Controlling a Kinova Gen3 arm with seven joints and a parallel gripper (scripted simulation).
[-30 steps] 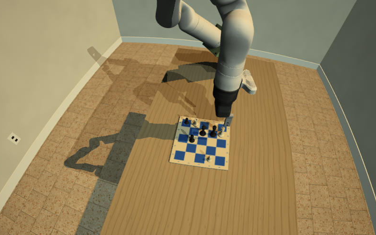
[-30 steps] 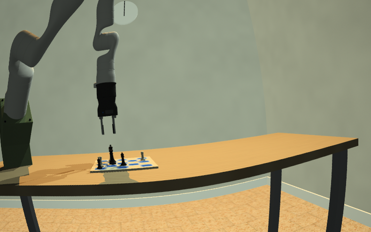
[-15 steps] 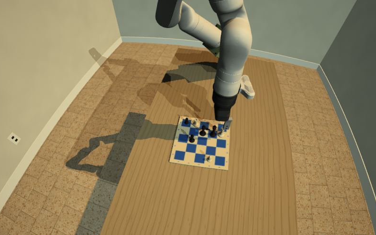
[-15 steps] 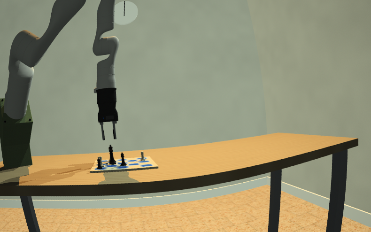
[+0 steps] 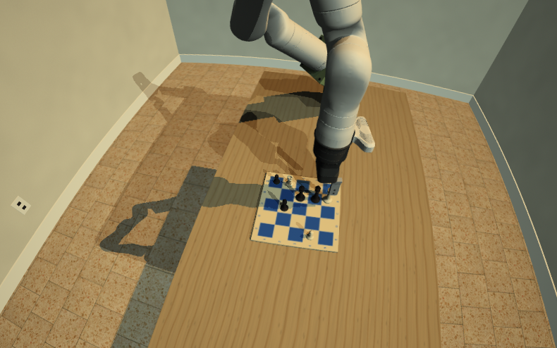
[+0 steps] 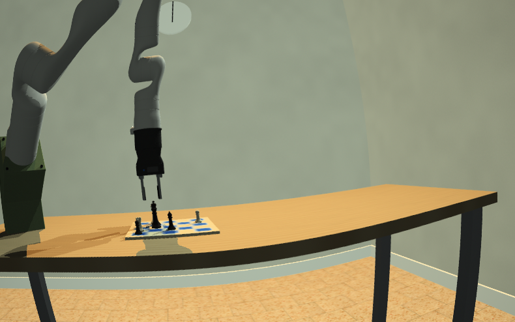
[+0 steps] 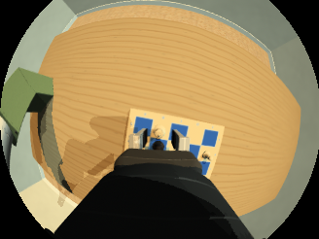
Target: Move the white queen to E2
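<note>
Right now my hand is 6 cm above the white queen. Round my hand: small white piece: 10 cm ahead, 7 cm to the right, 7 cm below; blue-and-cream chessboard: 8 cm to the right, 8 cm below, 1 cm ahead.
</note>
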